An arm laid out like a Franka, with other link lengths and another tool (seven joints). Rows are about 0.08 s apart.
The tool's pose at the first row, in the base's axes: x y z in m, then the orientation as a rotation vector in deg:
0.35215, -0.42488, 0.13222, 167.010, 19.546, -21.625
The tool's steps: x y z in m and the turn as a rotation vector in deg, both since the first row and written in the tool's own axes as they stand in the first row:
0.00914, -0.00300, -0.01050, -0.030, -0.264, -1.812
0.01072, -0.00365, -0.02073, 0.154, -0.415, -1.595
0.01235, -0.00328, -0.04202, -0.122, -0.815, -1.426
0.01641, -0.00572, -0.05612, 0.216, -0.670, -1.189
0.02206, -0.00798, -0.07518, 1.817, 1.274, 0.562
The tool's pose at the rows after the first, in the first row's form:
0.36241, -0.41798, 0.13929, 166.772, 22.174, -22.267
0.36607, -0.41491, 0.14849, 166.926, 21.818, -22.505
0.37255, -0.41050, 0.16836, 166.553, 21.531, -22.979
0.37899, -0.40441, 0.18031, 166.943, 21.177, -22.831
0.38810, -0.39714, 0.19657, 169.173, 18.732, -20.190

